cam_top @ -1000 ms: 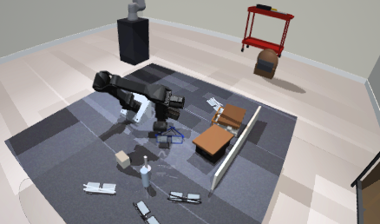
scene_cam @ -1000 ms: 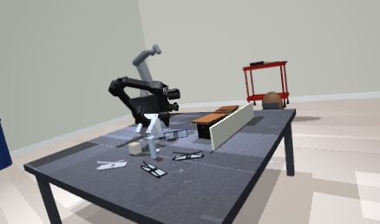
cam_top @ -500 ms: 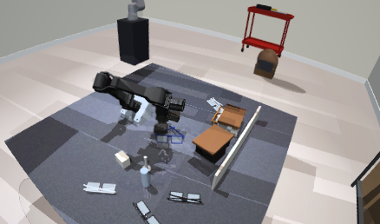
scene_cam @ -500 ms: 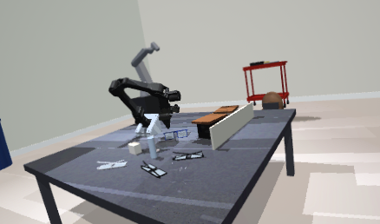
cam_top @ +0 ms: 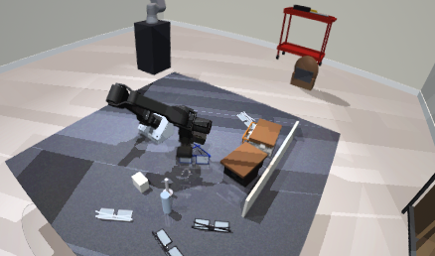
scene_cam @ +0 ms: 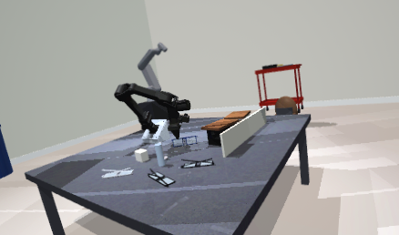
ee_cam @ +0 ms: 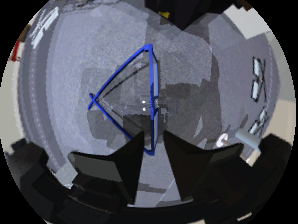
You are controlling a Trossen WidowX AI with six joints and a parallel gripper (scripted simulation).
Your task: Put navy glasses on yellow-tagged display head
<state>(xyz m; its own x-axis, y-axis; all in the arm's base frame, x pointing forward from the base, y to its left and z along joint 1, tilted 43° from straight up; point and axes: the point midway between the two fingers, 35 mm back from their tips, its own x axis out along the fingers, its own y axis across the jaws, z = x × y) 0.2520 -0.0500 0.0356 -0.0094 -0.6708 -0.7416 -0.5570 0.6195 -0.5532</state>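
Right now the white block is 60 mm behind my gripper tip, 230 mm to the right of it and 20 mm below it. The rest, counted from my gripper tip: white board (350 mm ahead, 190 mm to the left, 10 mm above).
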